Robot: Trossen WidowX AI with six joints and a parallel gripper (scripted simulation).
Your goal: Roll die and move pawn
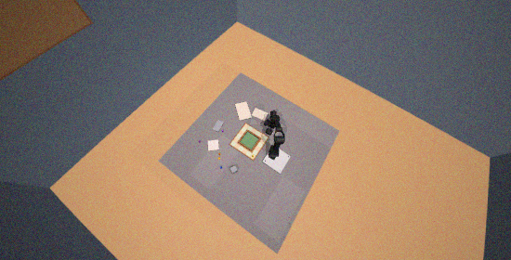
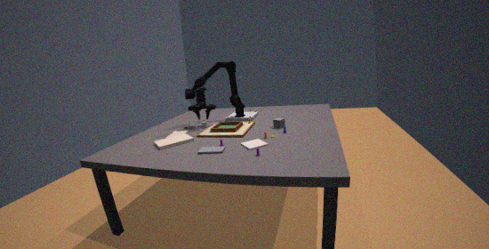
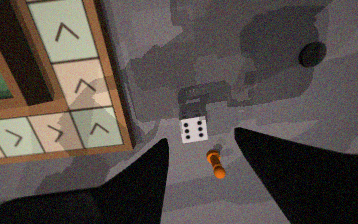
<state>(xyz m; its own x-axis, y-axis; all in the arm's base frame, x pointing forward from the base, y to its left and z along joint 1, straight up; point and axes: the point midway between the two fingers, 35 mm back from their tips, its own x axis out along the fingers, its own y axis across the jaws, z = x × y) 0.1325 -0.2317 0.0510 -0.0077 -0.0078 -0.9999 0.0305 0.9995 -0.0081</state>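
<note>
The white die is 3 cm below my gripper tip. From my gripper tip the other things lie so: green dice tray: 21 cm to the left, 14 cm ahead, 4 cm below; then dark disc: 12 cm to the right, 4 cm below, 4 cm ahead; then yellow pawn: 33 cm to the left, 3 cm ahead, 1 cm below.
</note>
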